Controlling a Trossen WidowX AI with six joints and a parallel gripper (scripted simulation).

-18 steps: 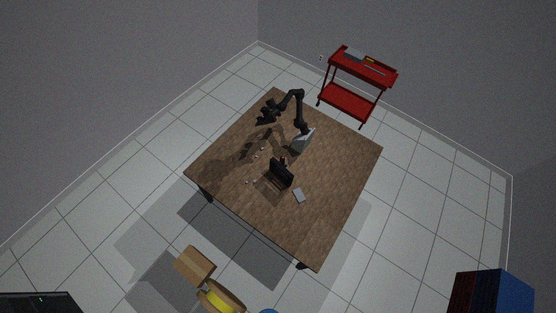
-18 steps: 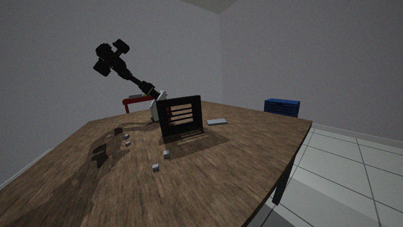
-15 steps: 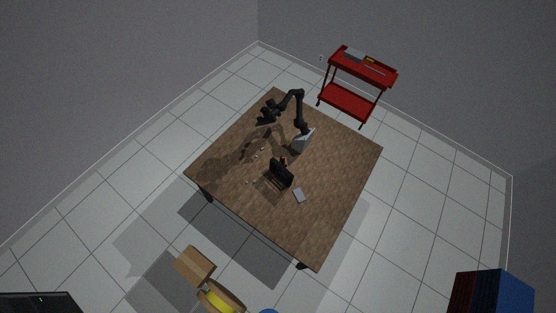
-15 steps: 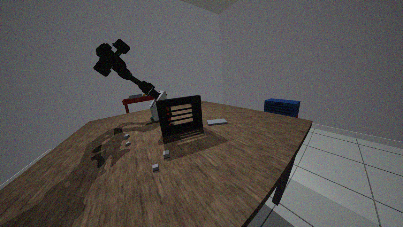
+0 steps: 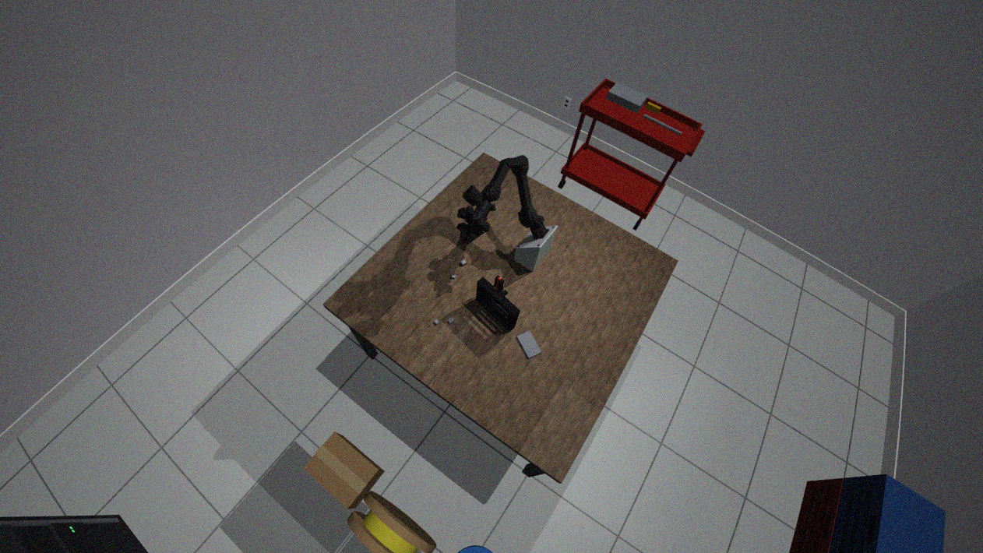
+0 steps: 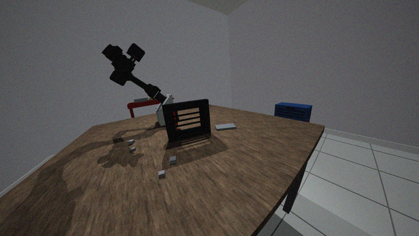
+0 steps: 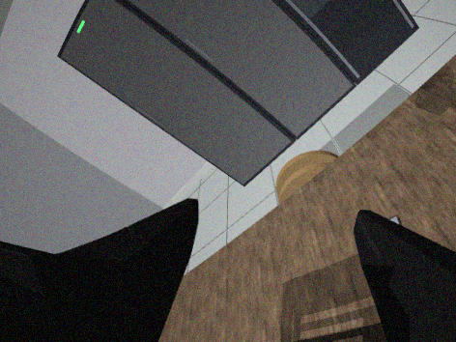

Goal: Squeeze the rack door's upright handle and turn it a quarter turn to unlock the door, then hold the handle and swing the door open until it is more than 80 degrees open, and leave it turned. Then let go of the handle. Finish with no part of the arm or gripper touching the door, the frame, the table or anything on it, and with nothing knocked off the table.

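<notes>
My gripper tip is now 6 cm past the door handle, 16 cm to the right of it and 26 cm above it. From my gripper tip the other things lie so: flat grey plate 6 cm ahead, 42 cm to the left, 35 cm below.
</notes>
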